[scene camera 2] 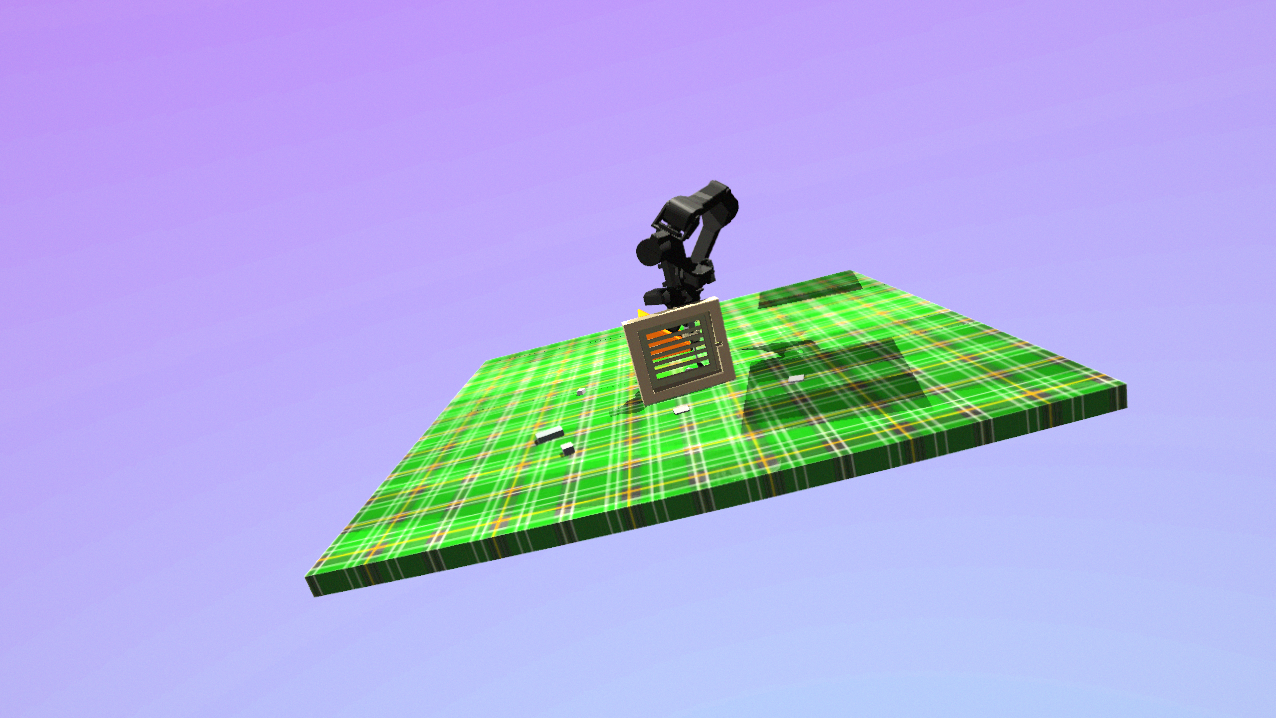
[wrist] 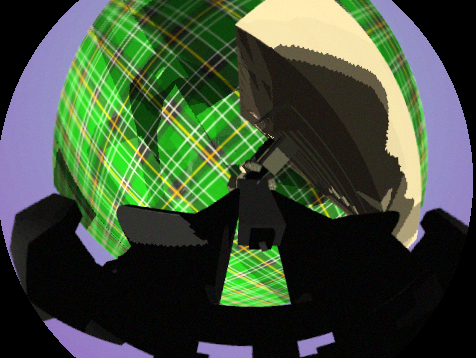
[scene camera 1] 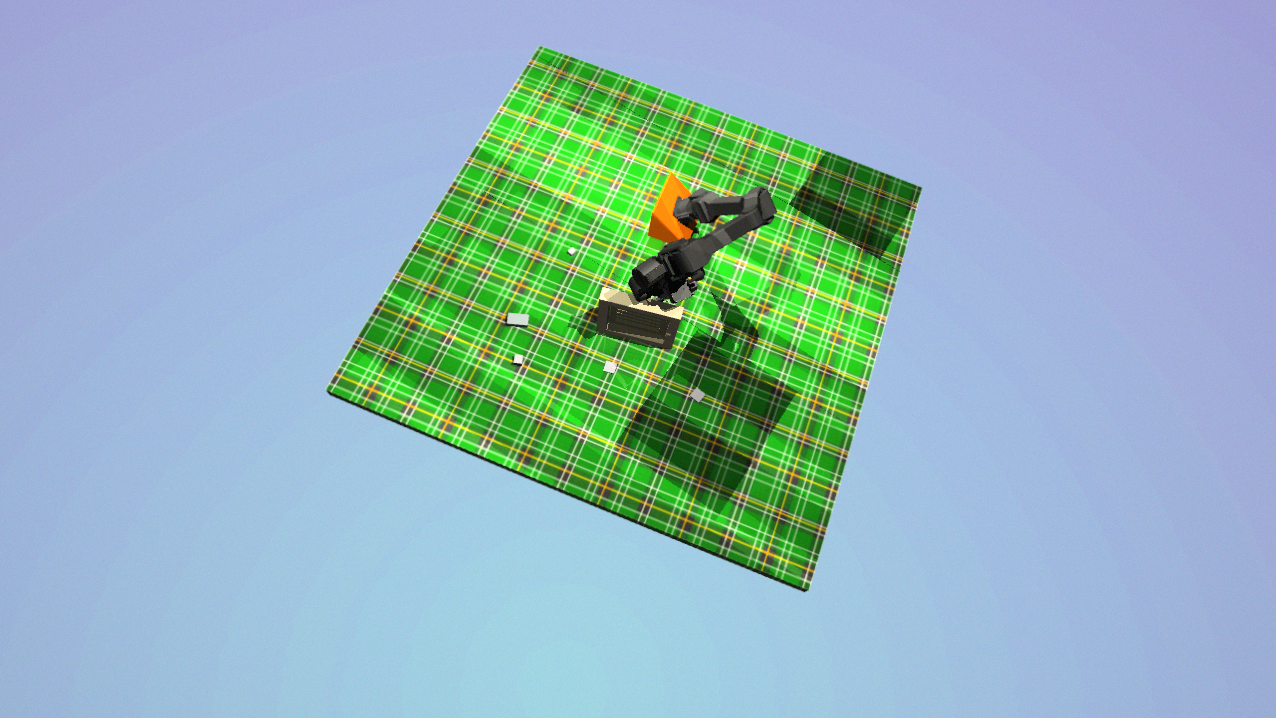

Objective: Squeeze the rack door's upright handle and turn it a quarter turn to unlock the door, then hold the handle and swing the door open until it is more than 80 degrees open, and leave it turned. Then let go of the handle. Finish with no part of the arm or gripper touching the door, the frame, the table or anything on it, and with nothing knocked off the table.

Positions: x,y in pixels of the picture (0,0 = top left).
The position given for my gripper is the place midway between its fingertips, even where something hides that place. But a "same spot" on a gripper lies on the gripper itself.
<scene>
My gripper shows in scene camera 2, in the wrist view and in scene camera 1 (662,294). The same spot on my gripper: (scene camera 2: 689,295) is (wrist: 219,256).
</scene>
